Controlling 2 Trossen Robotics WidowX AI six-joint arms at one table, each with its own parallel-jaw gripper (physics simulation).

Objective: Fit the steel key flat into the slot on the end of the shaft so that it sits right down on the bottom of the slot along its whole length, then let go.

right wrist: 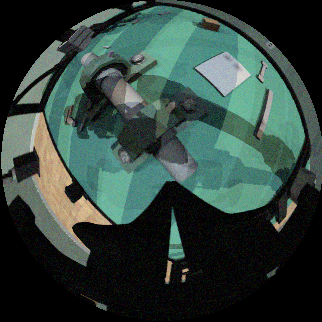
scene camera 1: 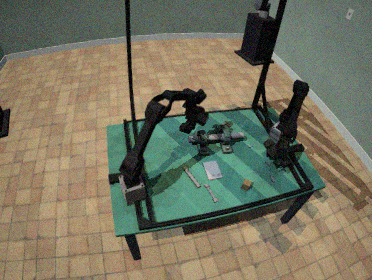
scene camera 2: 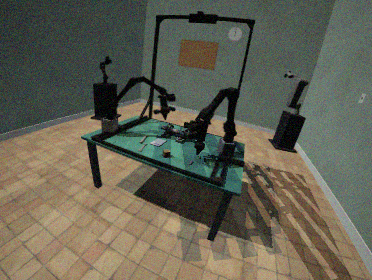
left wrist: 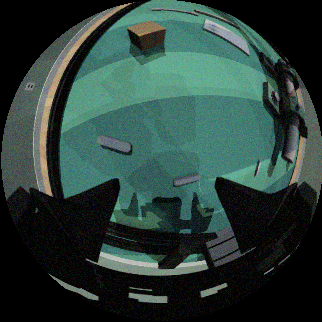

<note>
My left gripper (left wrist: 168, 183) is open, holding nothing. My right gripper (right wrist: 170, 185) is shut, holding nothing. Further things: a grey shaft (right wrist: 167, 148) and a clamp block (right wrist: 151, 121).
</note>
